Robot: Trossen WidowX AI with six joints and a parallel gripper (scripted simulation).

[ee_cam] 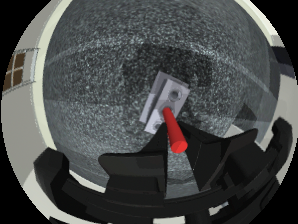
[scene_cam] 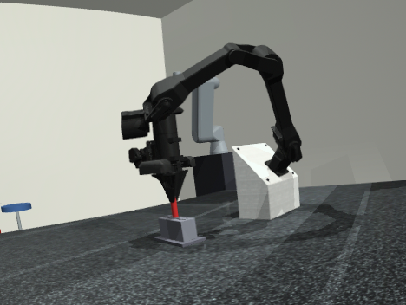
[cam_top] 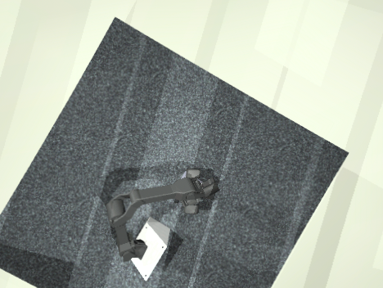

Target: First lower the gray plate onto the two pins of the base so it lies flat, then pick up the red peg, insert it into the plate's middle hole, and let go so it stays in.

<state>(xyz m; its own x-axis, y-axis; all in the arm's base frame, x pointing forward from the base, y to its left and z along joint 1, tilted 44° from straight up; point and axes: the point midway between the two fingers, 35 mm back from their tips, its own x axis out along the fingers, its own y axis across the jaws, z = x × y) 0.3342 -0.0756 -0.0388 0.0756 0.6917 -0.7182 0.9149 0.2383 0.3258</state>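
Now: gripper tip right at the red peg. The rest, counted from my gripper tip: gray plate 5 cm below; then base 9 cm below.
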